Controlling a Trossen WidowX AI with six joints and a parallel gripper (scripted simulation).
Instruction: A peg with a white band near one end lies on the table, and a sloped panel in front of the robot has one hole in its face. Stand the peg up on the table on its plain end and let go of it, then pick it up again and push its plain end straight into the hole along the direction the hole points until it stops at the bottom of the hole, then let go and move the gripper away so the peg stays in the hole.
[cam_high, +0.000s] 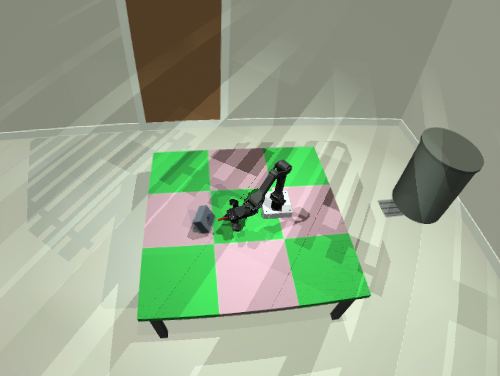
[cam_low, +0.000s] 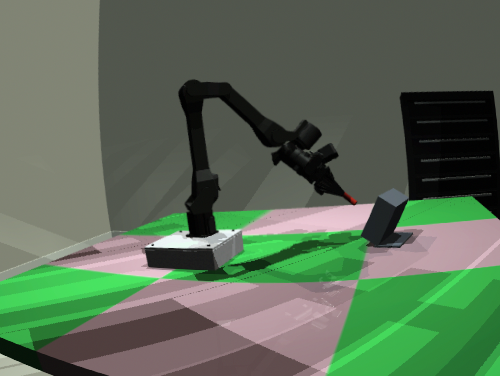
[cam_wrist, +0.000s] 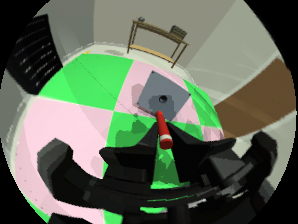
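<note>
Now: the sloped panel 12 cm ahead of my gripper tip, 2 cm to the right of it and 6 cm below it. From my gripper tip the other things lie so: red peg (1 cm behind, 1 cm above).
</note>
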